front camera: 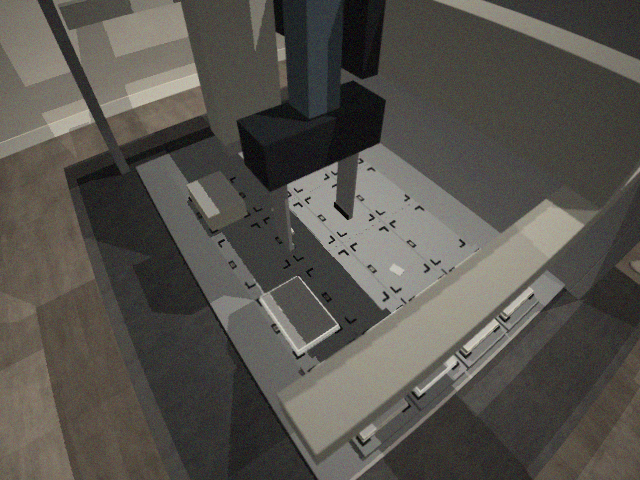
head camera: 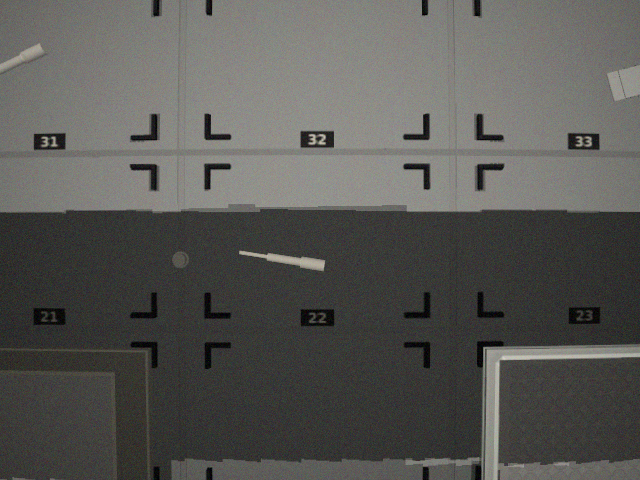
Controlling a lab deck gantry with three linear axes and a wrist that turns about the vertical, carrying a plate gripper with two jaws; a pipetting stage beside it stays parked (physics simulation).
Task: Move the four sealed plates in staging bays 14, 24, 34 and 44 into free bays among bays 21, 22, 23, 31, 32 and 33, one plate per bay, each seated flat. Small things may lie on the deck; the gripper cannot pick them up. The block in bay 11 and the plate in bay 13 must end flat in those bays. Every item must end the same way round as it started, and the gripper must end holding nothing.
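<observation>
My gripper is open and empty, its jaws apart above the middle of the deck. The four sealed plates in bays 14, 24, 34 and 44 show along the front right edge, partly hidden by a beam. The block sits in bay 11. The plate lies flat in bay 13. A pale tip lies in bay 22, another tip in bay 31, and a white chip in bay 33.
A small round disc lies on the line between bays 21 and 22. A long beige beam crosses above the deck beside the staging bays. A pale column stands behind the gripper. A dark shadow covers bays 21 to 23.
</observation>
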